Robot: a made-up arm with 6 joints. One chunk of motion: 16 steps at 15 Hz.
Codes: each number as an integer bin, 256 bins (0 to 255) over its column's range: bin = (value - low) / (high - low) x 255, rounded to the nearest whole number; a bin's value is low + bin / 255 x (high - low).
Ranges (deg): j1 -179.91..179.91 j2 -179.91..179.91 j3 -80..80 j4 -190.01..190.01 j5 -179.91..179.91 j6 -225.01..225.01
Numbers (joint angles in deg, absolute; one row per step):
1: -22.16 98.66 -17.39 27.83 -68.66 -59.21
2: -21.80 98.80 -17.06 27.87 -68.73 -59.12
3: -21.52 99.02 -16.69 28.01 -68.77 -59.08
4: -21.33 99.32 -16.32 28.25 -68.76 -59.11
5: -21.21 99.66 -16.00 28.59 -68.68 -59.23
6: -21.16 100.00 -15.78 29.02 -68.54 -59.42
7: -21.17 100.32 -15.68 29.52 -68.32 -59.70
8: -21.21 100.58 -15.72 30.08 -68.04 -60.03
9: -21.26 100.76 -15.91 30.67 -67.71 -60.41
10: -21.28 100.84 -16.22 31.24 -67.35 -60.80
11: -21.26 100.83 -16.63 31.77 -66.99 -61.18
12: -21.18 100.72 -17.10 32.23 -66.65 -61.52
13: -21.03 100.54 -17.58 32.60 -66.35 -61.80
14: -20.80 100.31 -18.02 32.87 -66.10 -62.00
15: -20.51 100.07 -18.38 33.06 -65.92 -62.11
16: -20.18 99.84 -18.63 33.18 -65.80 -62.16
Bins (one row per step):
1: 112 197 100 146 79 94
2: 112 198 100 146 79 94
3: 112 198 101 146 79 94
4: 112 198 101 146 79 94
5: 112 198 102 147 79 94
6: 113 198 102 147 79 94
7: 112 199 103 147 79 94
8: 112 199 102 148 79 93
9: 112 199 102 148 80 93
10: 112 199 102 148 80 93
11: 112 199 101 149 80 93
12: 112 199 100 149 80 93
13: 113 199 99 149 80 92
14: 113 199 99 150 81 92
15: 113 198 98 150 81 92
16: 113 198 98 150 81 92

